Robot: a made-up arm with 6 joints.
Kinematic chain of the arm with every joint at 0, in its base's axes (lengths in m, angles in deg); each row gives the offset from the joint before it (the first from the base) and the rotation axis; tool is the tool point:
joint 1: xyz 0 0 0.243 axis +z
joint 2: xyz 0 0.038 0 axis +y
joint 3: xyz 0 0 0.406 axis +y
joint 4: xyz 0 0 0.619 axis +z
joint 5: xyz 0 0 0 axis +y
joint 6: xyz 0 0 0.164 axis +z
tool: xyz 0 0 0
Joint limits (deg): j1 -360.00..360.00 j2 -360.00..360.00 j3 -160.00..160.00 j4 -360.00..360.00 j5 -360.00..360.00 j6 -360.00..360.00
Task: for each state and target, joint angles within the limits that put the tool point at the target. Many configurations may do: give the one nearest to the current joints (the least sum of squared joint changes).
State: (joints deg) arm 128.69 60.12 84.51 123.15 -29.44 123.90
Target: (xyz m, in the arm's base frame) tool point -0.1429 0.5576 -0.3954
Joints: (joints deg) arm 107.82 75.74 87.07 121.88 -31.44 123.90
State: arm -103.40 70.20 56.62 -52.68 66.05 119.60
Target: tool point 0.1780 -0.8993 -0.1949
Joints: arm -74.72 80.63 47.13 -50.91 54.23 119.60
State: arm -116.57 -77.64 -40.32 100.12 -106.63 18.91
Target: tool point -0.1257 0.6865 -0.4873
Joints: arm -89.64 -114.58 -38.44 100.21 -81.01 18.91
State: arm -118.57 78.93 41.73 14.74 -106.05 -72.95
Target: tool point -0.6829 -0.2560 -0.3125
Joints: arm -157.40 100.16 59.65 24.32 -108.20 -72.95
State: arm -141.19 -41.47 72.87 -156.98 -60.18 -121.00
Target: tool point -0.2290 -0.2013 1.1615
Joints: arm -153.70 -27.44 59.22 -160.45 -48.30 -121.00
